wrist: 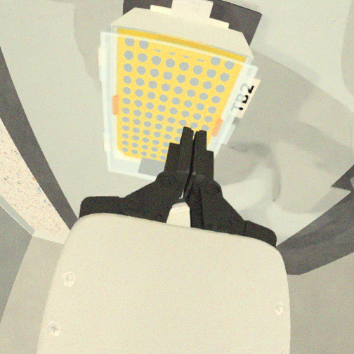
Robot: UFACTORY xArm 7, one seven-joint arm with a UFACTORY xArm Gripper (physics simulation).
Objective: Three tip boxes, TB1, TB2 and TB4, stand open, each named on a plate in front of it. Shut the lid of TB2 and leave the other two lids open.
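Note:
Clear lid (153,83). Light grey mat (276,169).

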